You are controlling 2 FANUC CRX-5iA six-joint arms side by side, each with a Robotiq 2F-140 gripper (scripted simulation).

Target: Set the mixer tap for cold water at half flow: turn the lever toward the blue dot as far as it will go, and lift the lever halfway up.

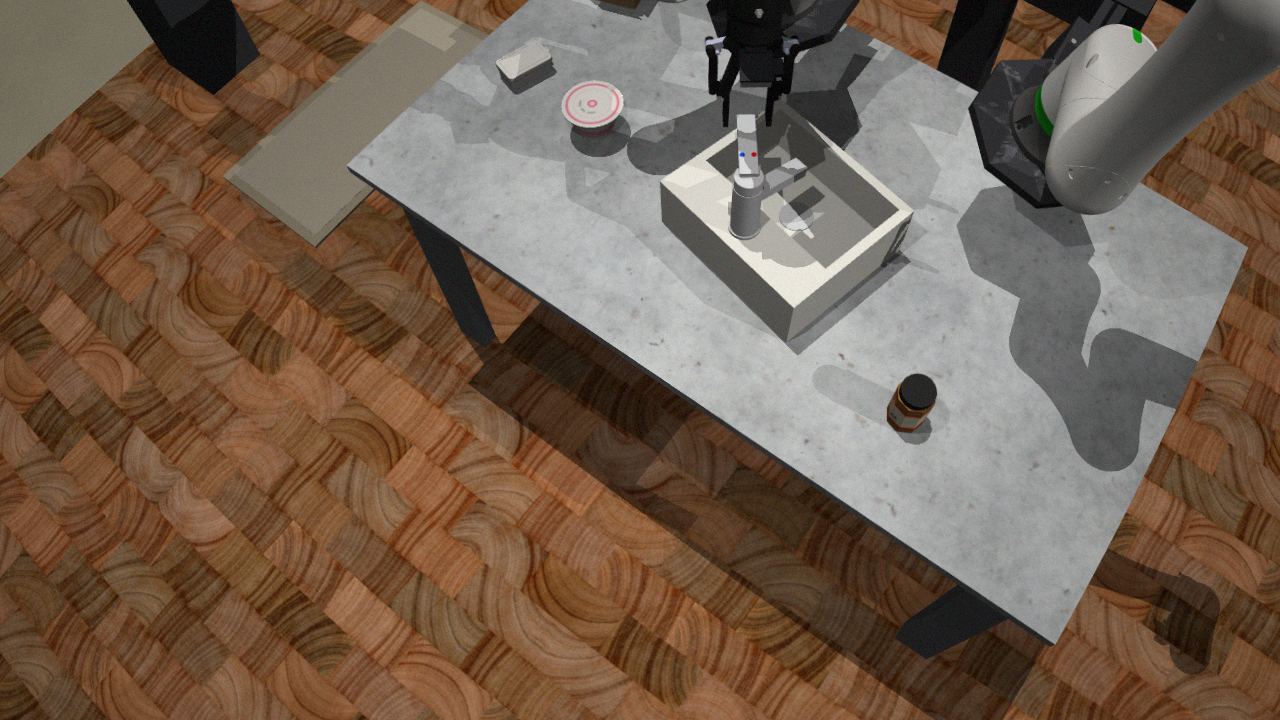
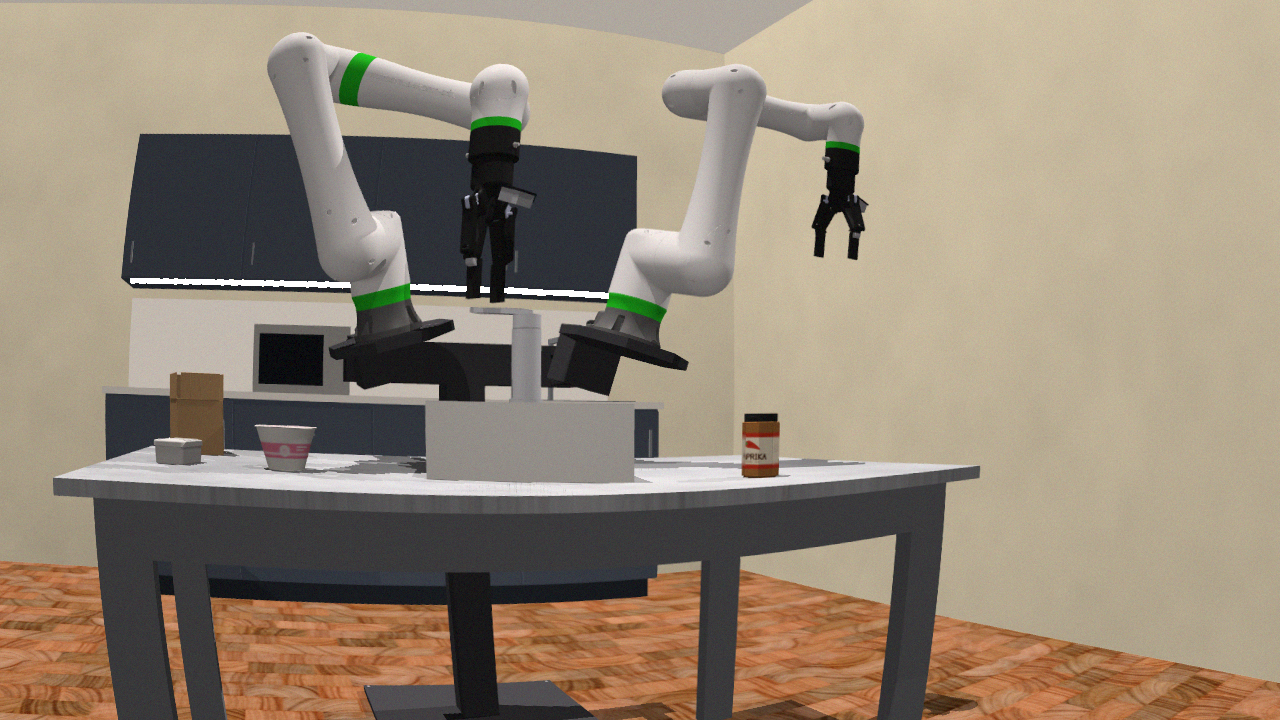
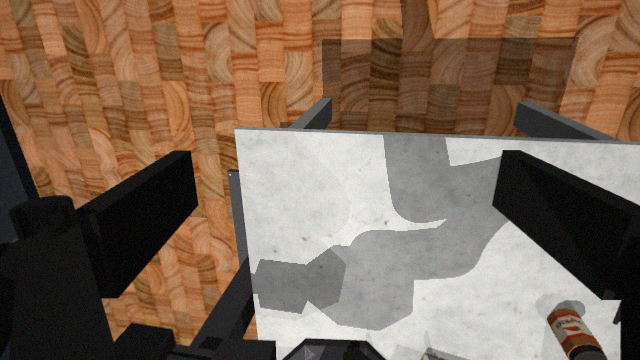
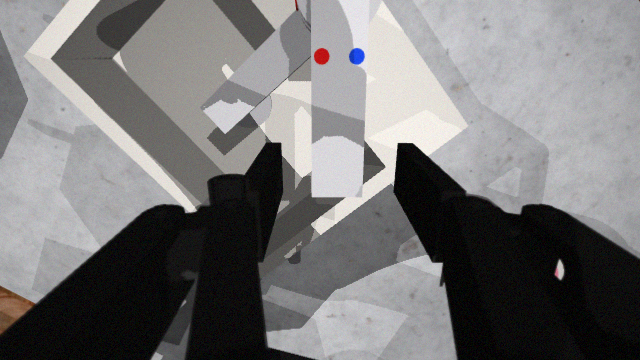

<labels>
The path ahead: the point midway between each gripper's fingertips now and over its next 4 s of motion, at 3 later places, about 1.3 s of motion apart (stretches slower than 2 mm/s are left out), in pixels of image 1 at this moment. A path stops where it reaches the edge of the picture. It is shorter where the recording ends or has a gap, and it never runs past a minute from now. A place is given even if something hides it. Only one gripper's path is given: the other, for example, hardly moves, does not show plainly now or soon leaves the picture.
My right gripper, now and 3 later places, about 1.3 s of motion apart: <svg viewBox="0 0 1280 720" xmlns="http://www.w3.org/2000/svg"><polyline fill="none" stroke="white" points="746,120 745,137 745,139 746,131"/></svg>
</labels>
